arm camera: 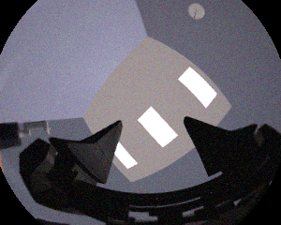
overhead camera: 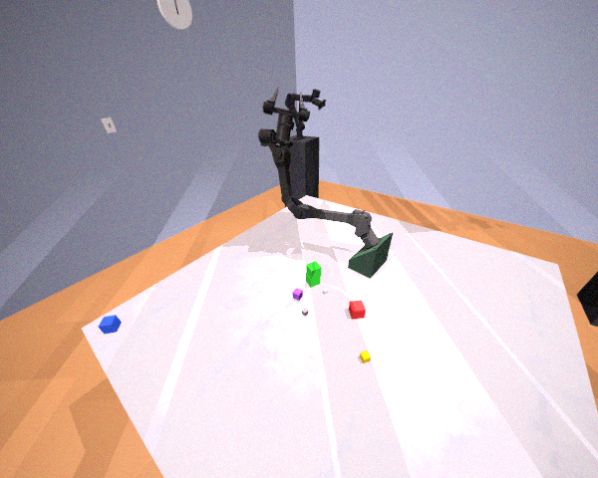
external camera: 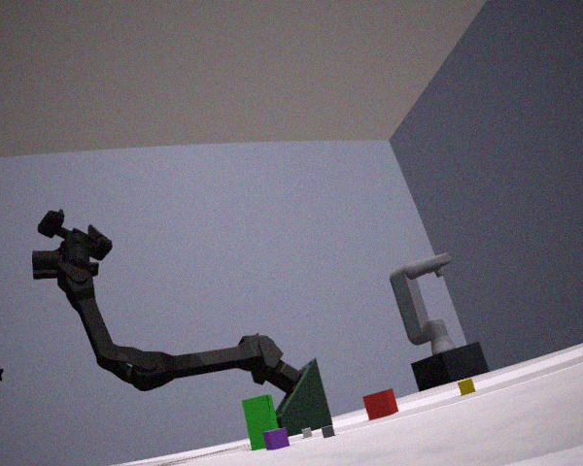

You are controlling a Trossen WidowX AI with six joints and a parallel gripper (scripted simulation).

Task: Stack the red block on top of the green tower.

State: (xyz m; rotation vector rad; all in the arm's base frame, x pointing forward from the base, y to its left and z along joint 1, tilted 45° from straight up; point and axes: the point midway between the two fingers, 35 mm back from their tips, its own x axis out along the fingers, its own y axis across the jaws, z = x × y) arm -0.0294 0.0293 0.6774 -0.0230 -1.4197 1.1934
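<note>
Now: the red block 39 cm ahead of my gripper tip, 50 cm to the left of it and 61 cm below it. Round my gripper tip: purple cube 43 cm ahead, 29 cm to the left, 62 cm below; then green block 33 cm ahead, 30 cm to the left, 57 cm below; then tiny grey cube 48 cm ahead, 35 cm to the left, 62 cm below.
</note>
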